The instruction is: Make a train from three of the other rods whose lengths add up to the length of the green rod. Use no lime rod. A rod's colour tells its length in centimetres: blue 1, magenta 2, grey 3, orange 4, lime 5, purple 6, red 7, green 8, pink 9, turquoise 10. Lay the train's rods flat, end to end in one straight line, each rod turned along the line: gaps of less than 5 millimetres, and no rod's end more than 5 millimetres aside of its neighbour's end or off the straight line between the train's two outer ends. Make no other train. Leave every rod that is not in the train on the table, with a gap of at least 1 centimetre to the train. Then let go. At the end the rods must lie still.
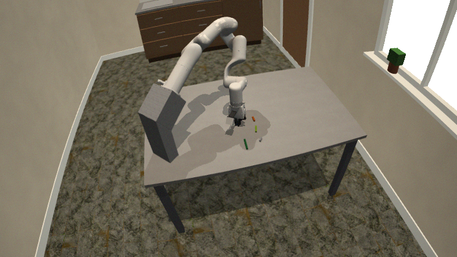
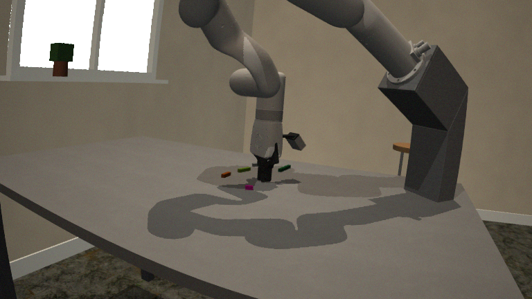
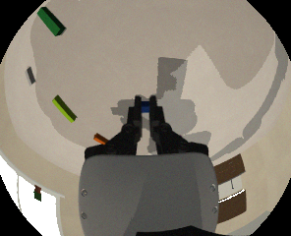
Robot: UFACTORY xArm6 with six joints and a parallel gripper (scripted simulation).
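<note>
The blue rod is 20 mm below my hand. Round my hand: lime rod 120 mm ahead, 30 mm to the right, 20 mm below; then orange rod 90 mm ahead, 60 mm to the left, 20 mm below; then magenta rod 90 mm to the left, 40 mm behind, 20 mm below.
</note>
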